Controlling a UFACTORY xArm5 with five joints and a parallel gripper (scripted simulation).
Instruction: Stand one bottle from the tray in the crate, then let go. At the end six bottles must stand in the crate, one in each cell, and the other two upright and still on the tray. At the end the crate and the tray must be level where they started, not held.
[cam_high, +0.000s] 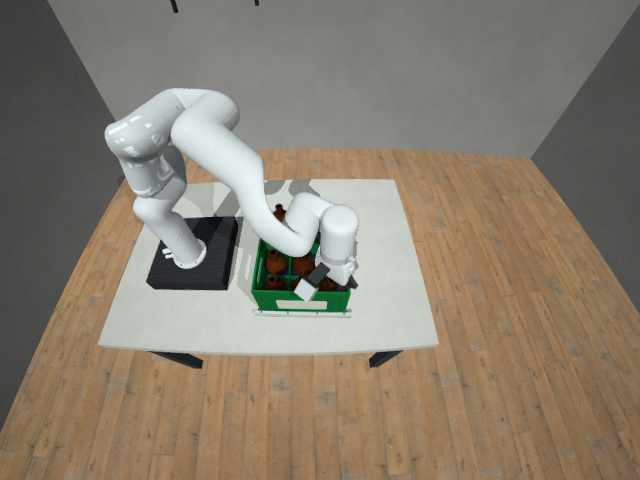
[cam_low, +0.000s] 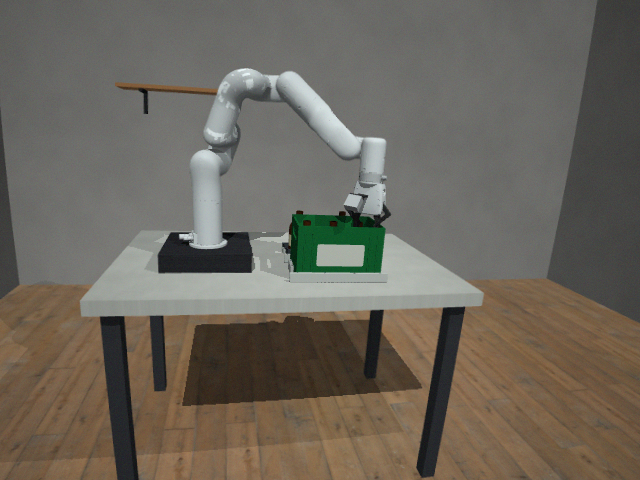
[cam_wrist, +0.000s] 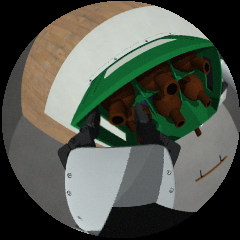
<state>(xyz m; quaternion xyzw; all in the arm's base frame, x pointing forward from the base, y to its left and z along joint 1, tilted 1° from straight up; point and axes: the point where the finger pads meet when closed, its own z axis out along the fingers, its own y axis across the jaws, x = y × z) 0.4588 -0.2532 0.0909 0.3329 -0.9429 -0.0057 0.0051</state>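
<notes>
The brown bottle is 7 cm below my hand. Round my hand: green crate (7 cm behind, 6 cm to the left, 8 cm below); then dark tray (2 cm behind, 30 cm to the left, 15 cm below).
</notes>
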